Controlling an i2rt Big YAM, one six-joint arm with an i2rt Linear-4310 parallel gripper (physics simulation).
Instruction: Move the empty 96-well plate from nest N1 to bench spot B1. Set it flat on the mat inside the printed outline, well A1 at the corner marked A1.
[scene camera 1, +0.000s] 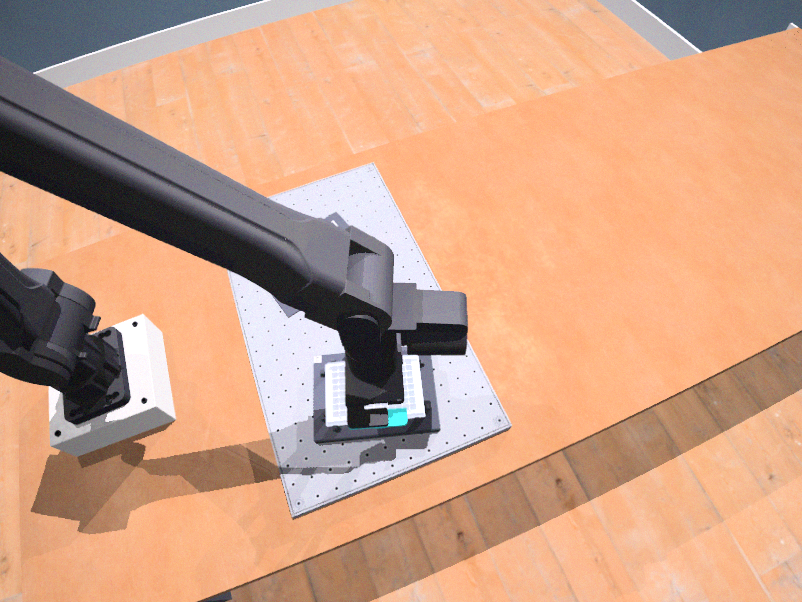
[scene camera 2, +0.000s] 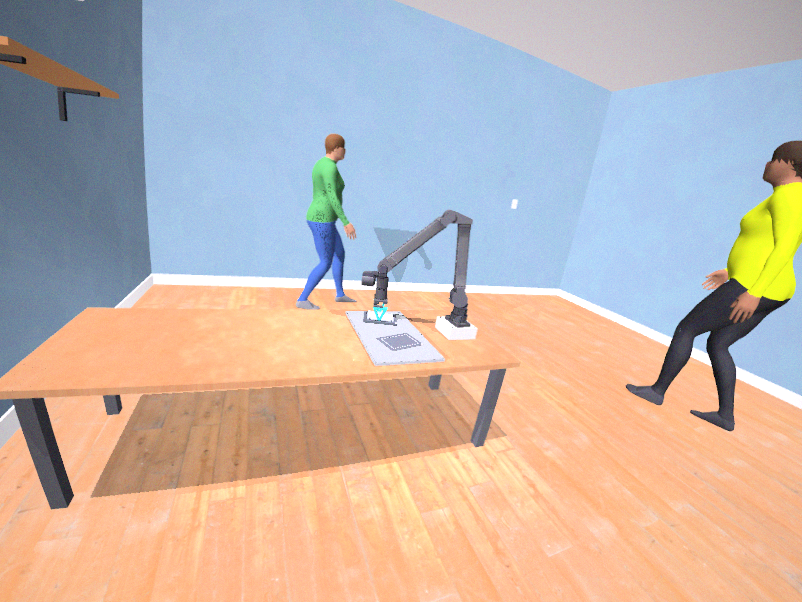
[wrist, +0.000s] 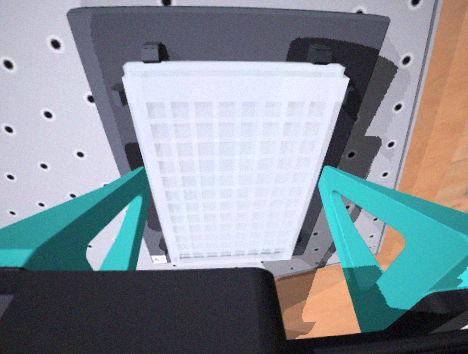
The gripper is open, with nothing in its grasp. Also in view: a well plate.
